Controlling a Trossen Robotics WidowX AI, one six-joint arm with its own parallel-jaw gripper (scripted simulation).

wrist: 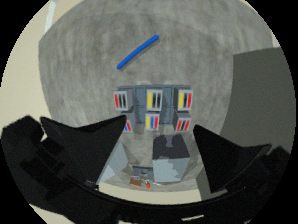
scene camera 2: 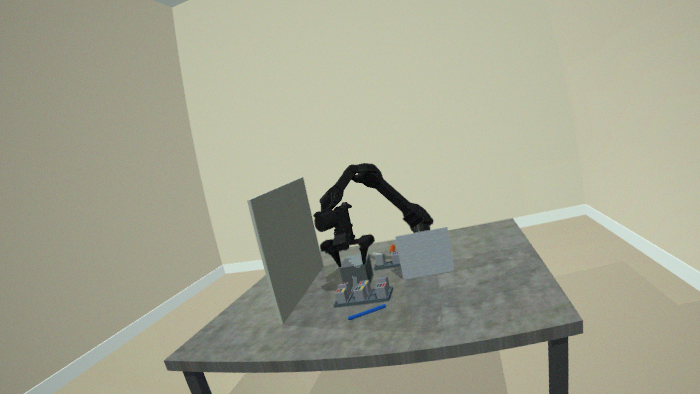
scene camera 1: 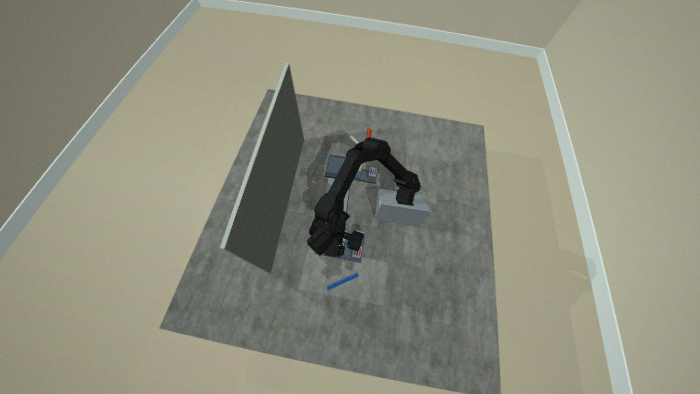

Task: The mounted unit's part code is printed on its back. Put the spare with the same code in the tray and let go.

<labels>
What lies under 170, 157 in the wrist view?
A grey mounted unit.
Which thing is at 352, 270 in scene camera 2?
A grey mounted unit.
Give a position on a tall dark panel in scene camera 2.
282, 220
</labels>
